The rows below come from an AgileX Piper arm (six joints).
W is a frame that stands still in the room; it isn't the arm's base.
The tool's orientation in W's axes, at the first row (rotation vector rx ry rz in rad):
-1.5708 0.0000 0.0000
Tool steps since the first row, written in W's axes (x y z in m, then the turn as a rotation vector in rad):
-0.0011 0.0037 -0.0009 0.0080 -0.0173 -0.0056
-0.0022 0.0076 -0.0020 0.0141 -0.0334 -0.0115
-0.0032 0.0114 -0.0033 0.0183 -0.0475 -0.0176
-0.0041 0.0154 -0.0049 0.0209 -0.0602 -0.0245
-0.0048 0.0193 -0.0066 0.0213 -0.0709 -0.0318
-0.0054 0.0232 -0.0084 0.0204 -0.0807 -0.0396
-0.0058 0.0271 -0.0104 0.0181 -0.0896 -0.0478
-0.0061 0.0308 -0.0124 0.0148 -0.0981 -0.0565
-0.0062 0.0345 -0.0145 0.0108 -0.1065 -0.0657
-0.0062 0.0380 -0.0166 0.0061 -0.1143 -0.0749
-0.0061 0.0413 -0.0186 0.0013 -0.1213 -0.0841
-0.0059 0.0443 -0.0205 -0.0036 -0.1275 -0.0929
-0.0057 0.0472 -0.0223 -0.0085 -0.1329 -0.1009
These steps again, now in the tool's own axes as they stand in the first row. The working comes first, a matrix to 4 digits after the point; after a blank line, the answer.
The tool's axes in the first row as the columns of a matrix, in W's axes (used below as rounded here):
1.0000 0.0000 0.0000
0.0000 0.0000 1.0000
0.0000 -1.0000 0.0000

-0.0011 0.0009 0.0037 0.0080 0.0056 -0.0173
-0.0022 0.0020 0.0076 0.0141 0.0115 -0.0334
-0.0032 0.0033 0.0114 0.0183 0.0176 -0.0475
-0.0041 0.0049 0.0154 0.0209 0.0245 -0.0602
-0.0048 0.0066 0.0193 0.0213 0.0318 -0.0709
-0.0054 0.0084 0.0232 0.0204 0.0396 -0.0807
-0.0058 0.0104 0.0271 0.0181 0.0478 -0.0896
-0.0061 0.0124 0.0308 0.0148 0.0565 -0.0981
-0.0062 0.0145 0.0345 0.0108 0.0657 -0.1065
-0.0062 0.0166 0.0380 0.0061 0.0749 -0.1143
-0.0061 0.0186 0.0413 0.0013 0.0841 -0.1213
-0.0059 0.0205 0.0443 -0.0036 0.0929 -0.1275
-0.0057 0.0223 0.0472 -0.0085 0.1009 -0.1329

